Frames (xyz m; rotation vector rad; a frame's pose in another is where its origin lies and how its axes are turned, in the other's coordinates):
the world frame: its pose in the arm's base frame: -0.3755 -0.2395 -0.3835 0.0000 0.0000 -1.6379
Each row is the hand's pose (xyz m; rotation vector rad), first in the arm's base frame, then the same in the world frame.
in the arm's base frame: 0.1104 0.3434 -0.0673 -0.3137 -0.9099 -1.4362
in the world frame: -0.6142 0.4457 0.3162 0.4094 -0.7732 0.0878
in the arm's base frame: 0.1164 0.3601 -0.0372 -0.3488 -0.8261 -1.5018
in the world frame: -0.6312 0.4506 0.3463 0.3293 -0.7385 0.0381
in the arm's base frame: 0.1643 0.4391 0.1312 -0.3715 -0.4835 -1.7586
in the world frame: -0.7133 0.4931 0.5147 0.0868 -0.5252 -0.1646
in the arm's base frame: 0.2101 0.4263 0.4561 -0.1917 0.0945 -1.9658
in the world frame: -0.7036 0.5396 0.8396 -0.1700 -0.0642 -0.3332
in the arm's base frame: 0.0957 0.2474 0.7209 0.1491 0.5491 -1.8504
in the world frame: -0.5174 0.4375 1.1044 -0.2579 0.4171 -0.2504
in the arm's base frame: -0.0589 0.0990 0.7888 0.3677 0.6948 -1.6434
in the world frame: -0.3590 0.2932 1.1723 -0.2270 0.6579 -0.0795
